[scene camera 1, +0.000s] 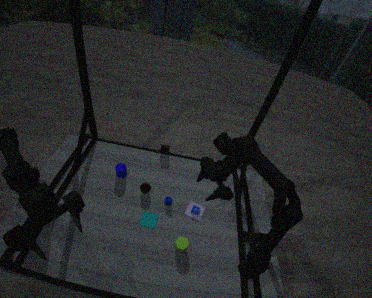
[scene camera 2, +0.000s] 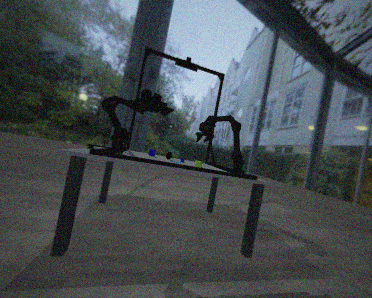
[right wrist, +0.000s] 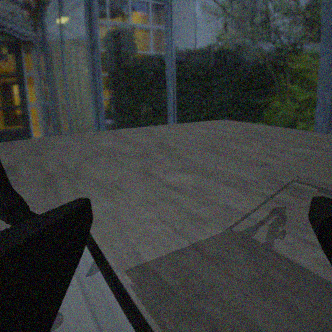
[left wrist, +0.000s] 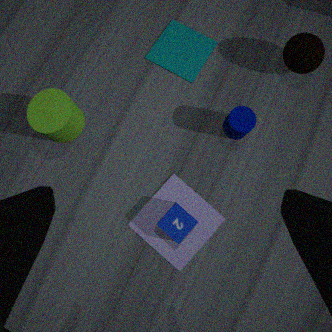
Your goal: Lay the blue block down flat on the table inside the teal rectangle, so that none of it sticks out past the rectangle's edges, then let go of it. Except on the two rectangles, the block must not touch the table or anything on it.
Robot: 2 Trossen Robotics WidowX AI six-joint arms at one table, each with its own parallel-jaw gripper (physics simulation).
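Frame: origin at the left arm's base, x ahead, y left, z up, level; centimetres.
Seen in the pictures: left gripper, fingertip midpoint: [scene camera 1: 201,190] [scene camera 2: 200,142] [left wrist: 170,199]; right gripper, fingertip midpoint: [scene camera 1: 63,244] [scene camera 2: 170,107] [right wrist: 201,208]; left arm's base, link origin: [scene camera 1: 248,270] [scene camera 2: 237,171]; right arm's base, link origin: [scene camera 2: 116,150].
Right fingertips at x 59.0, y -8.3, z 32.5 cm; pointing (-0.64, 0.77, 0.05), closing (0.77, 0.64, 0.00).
Note:
Offsets run from my right fingertips to a thing's top centre. "spot": to the spot under its first point.
The blue block @(dx -43.3, dy -22.5, dz -32.5 cm) [scene camera 1: 196,210] [left wrist: 177,223] stands within the lavender rectangle @(spot: dx -41.1, dy -21.8, dz -33.3 cm) [scene camera 1: 189,211] [left wrist: 207,218]. Its small square top shows a white 2; a darker side shows at its lower left in the left wrist view. The teal rectangle @(spot: dx -21.6, dy -19.7, dz -34.3 cm) [scene camera 1: 149,220] [left wrist: 181,51] is bare, left of the block in scene camera 1 and above it in the left wrist view. My left gripper [scene camera 1: 203,190] [scene camera 2: 200,138] [left wrist: 170,199] is open and empty, above the table, pointing down with the block between its fingers' lines of view. My right gripper [scene camera 1: 63,245] [scene camera 2: 171,110] [right wrist: 201,208] is open and empty, raised far from the block.
A small blue cylinder @(dx -31.0, dy -28.0, dz -31.3 cm) [scene camera 1: 168,200] [left wrist: 242,120] stands between the two rectangles, toward the back. A yellow-green cylinder @(dx -33.5, dy -7.0, dz -30.0 cm) [scene camera 1: 182,243] [left wrist: 50,111] stands nearer the front. A dark cylinder @(dx -20.6, dy -35.3, dz -29.4 cm) [scene camera 1: 145,188] [left wrist: 304,53] and a larger blue cylinder @(dx -8.8, dy -46.3, dz -29.0 cm) [scene camera 1: 121,170] stand farther left. Black frame posts flank the table.

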